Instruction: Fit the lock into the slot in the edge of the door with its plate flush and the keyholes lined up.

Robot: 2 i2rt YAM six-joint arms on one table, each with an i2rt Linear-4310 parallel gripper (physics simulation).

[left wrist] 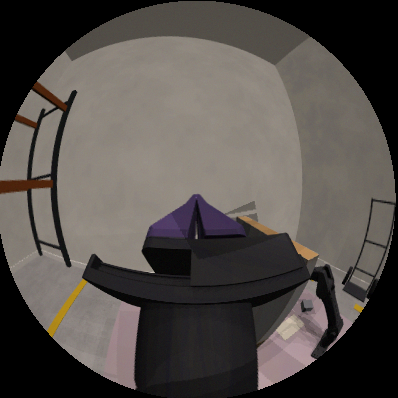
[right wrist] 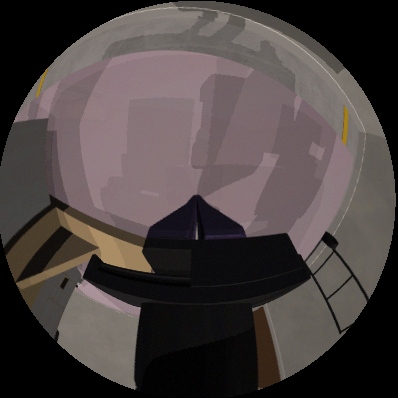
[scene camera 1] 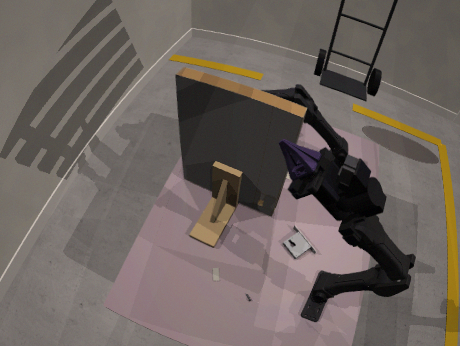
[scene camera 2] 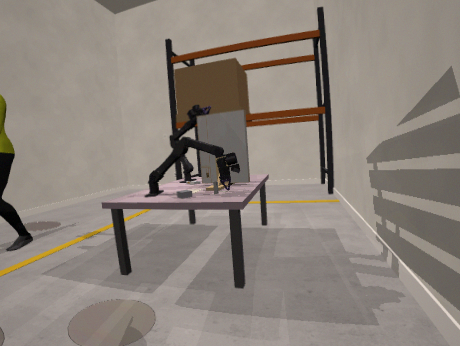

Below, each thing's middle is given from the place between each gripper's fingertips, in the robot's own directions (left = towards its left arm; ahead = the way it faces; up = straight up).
I see my right gripper 80 mm past the tan wooden bracket (scene camera 1: 226,180), 280 mm to the right of it and 90 mm below it. Also, from my right hand: grey door (scene camera 1: 220,120) 80 mm behind, 280 mm to the left, 270 mm above.
The grey door lies 14 cm ahead of my left hand, 26 cm to the right of it and 37 cm below it. Also, from my left hand: tan wooden bracket 14 cm ahead, 26 cm to the right, 55 cm below.
